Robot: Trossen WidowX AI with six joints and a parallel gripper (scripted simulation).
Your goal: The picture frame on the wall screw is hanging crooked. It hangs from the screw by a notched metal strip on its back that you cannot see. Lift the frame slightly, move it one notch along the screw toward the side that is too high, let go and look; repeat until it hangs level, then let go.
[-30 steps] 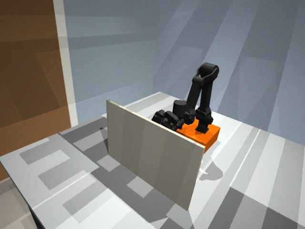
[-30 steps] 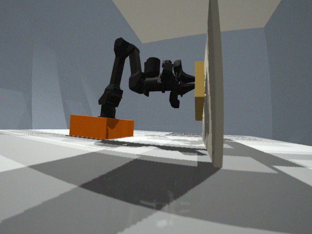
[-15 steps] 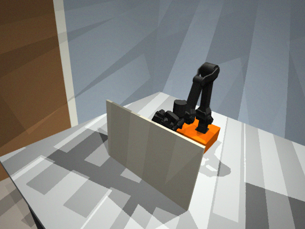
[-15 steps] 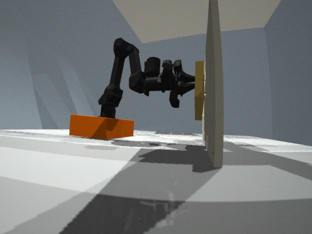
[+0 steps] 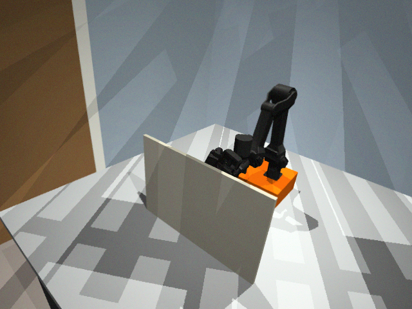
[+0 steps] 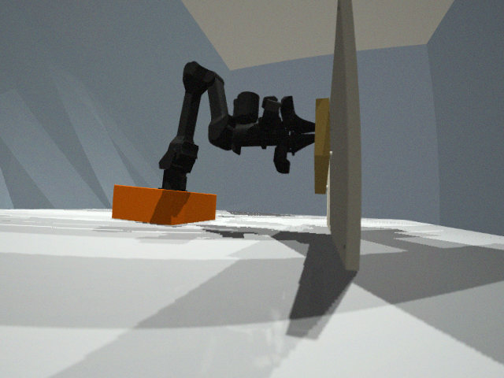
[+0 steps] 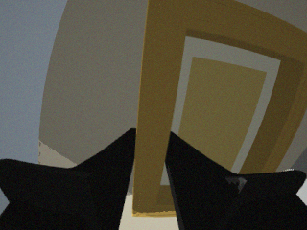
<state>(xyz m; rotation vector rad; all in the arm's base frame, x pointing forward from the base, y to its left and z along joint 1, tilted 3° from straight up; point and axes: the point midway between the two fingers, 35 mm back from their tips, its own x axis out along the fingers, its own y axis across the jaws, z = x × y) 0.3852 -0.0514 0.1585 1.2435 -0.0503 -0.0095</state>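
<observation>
The yellow picture frame lies 50 mm below my gripper tip and 20 mm to the right of it. The rest, counted from my gripper tip: wall panel (70 mm below, 20 mm to the right, 20 mm ahead).
</observation>
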